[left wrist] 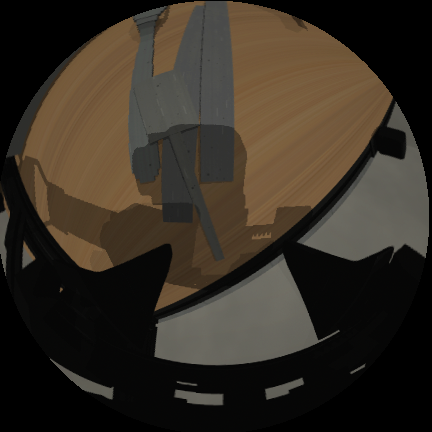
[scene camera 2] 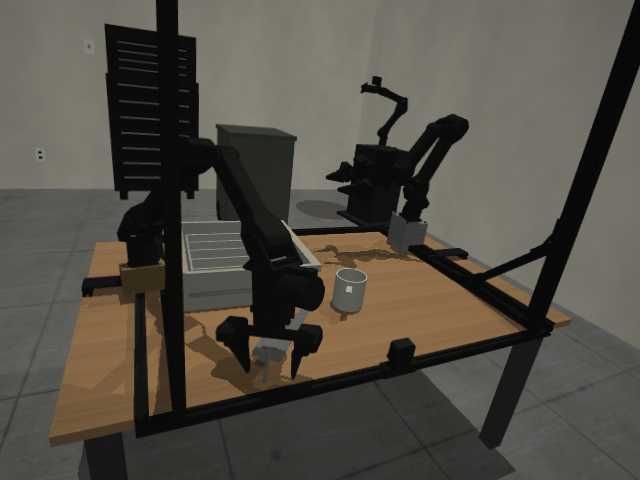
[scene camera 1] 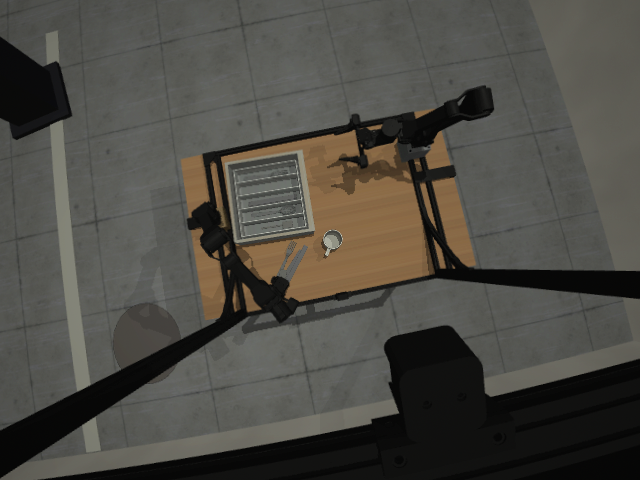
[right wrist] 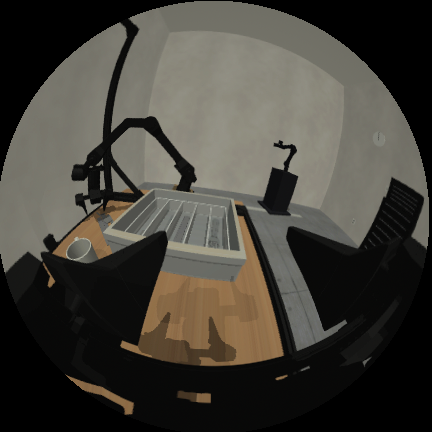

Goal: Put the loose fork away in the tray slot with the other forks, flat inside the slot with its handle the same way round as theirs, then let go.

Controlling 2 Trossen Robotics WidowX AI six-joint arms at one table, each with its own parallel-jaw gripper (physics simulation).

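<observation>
The loose fork (scene camera 1: 291, 249) (left wrist: 145, 55) lies on the table below the tray in scene camera 1, tines toward the tray. Its handle is beside grey knives (scene camera 1: 297, 260) (left wrist: 217, 75), and a flat grey piece (left wrist: 167, 102) with a narrow stem crosses over it in the left wrist view. The slotted tray (scene camera 1: 309, 206) (scene camera 2: 217, 289) (right wrist: 205, 265) holds dim cutlery; I cannot tell which slot has the forks. My left gripper (scene camera 2: 270, 374) (left wrist: 228, 248) is open and empty near the front table edge, beyond the handle ends. My right gripper (scene camera 2: 334, 183) (right wrist: 228, 235) is open and empty, high beyond the tray.
A white mug (scene camera 1: 332, 240) (scene camera 2: 349, 291) (right wrist: 80, 250) stands to the right of the fork and knives in scene camera 1. A black frame bar (scene camera 1: 361, 290) (scene camera 2: 336, 373) runs along the front table edge. A dark upright post (scene camera 2: 174, 310) stands at the left in scene camera 2.
</observation>
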